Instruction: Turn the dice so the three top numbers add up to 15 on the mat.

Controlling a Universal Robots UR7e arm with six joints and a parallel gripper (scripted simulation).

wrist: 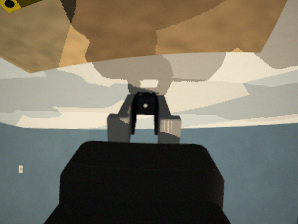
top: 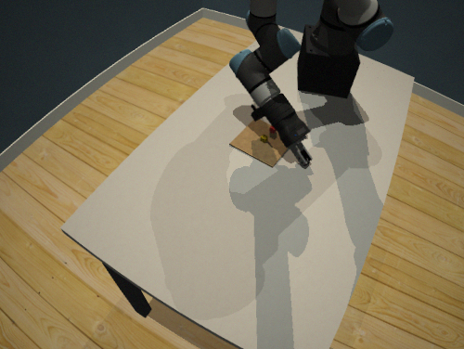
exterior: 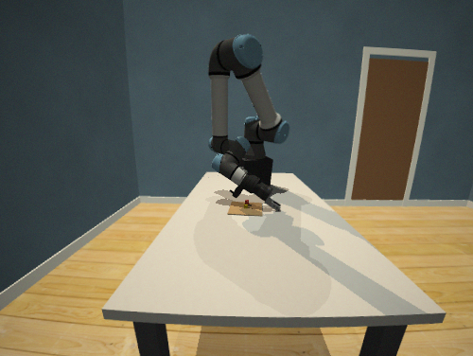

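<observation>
Now: hand 13 cm to the left of the yellow die, 1 cm past it and 1 cm above it. Also, from my hand: black die 1 cm to the left, 1 cm below; red die 12 cm to the right, 6 cm behind, 1 cm below; brown mat 13 cm to the right, 2 cm below, 1 cm behind.
</observation>
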